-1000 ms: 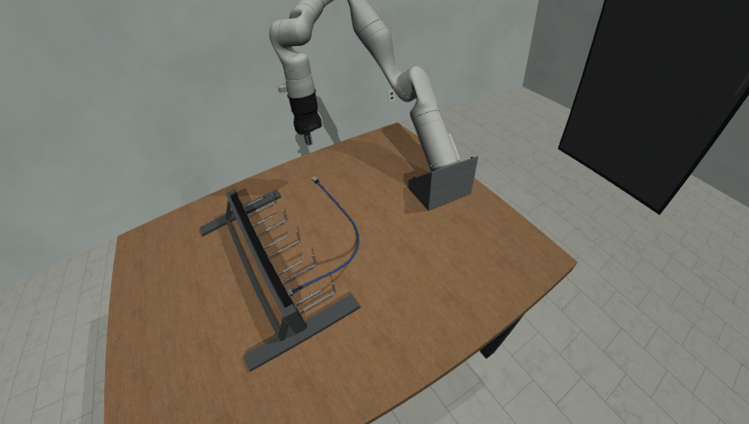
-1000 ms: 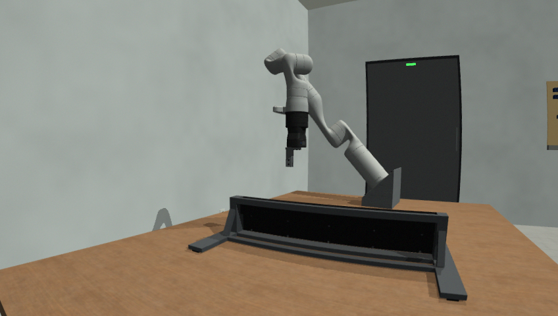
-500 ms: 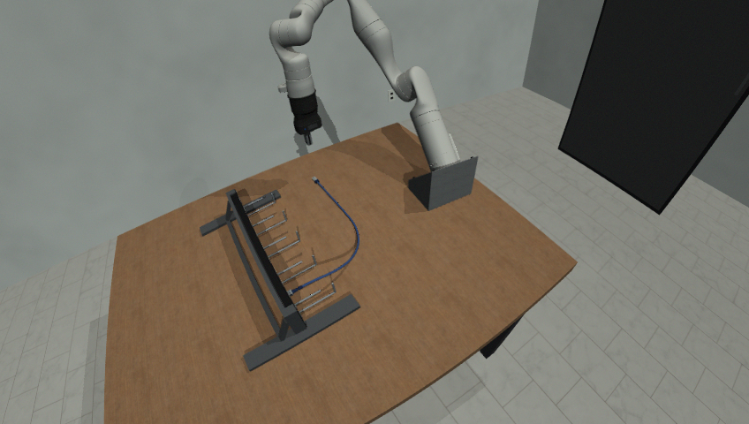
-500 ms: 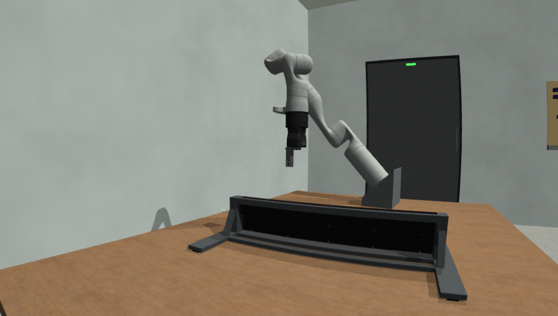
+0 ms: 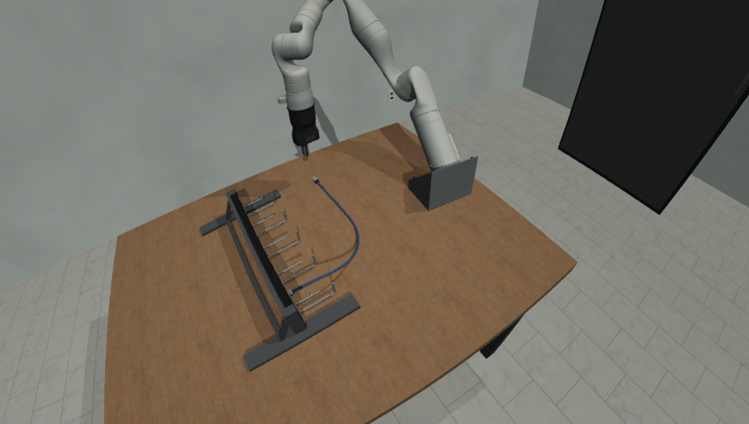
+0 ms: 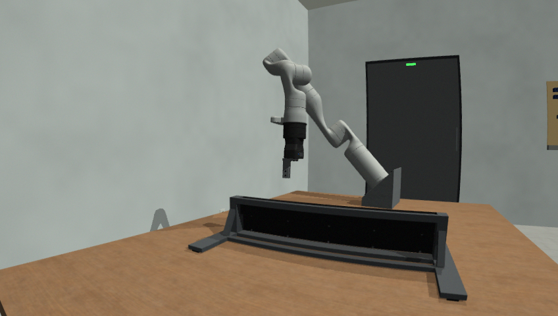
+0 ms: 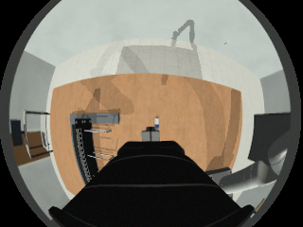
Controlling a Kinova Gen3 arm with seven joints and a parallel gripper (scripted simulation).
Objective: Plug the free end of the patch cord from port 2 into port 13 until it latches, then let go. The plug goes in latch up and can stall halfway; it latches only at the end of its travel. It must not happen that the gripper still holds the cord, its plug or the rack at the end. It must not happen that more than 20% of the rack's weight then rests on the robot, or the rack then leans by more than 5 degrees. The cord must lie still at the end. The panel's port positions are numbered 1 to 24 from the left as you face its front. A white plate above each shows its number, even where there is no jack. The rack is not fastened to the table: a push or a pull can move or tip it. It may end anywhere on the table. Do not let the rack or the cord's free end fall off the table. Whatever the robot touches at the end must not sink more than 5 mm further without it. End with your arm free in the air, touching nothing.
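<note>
My hand is 1 cm past the pale plug, 2 cm to the left of it and 13 cm above it.
</note>
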